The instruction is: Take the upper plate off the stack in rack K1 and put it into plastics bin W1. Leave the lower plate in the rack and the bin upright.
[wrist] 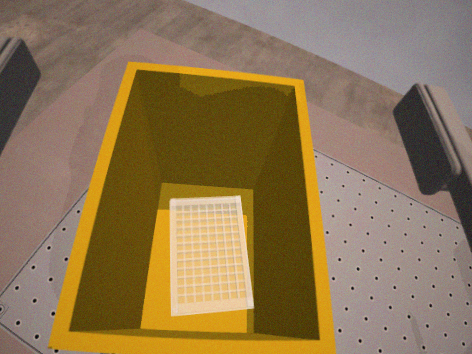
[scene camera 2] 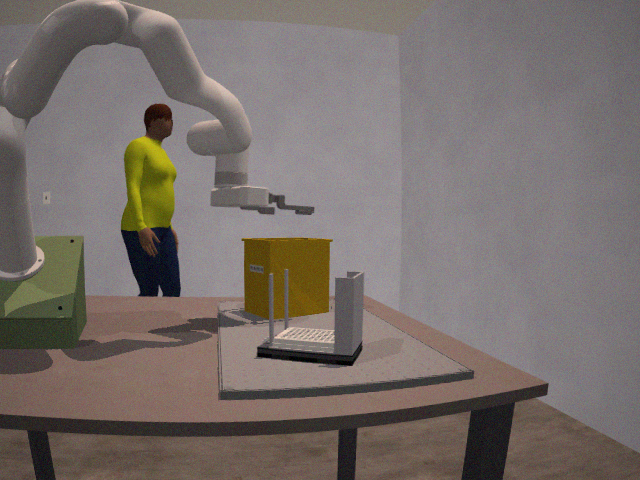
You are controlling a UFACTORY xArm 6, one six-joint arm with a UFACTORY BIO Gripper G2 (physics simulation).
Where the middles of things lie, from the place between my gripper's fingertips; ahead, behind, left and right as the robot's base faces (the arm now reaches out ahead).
Now: the yellow plastics bin W1 (scene camera 2: 308, 259) 1 cm behind my hand and 16 cm below it.
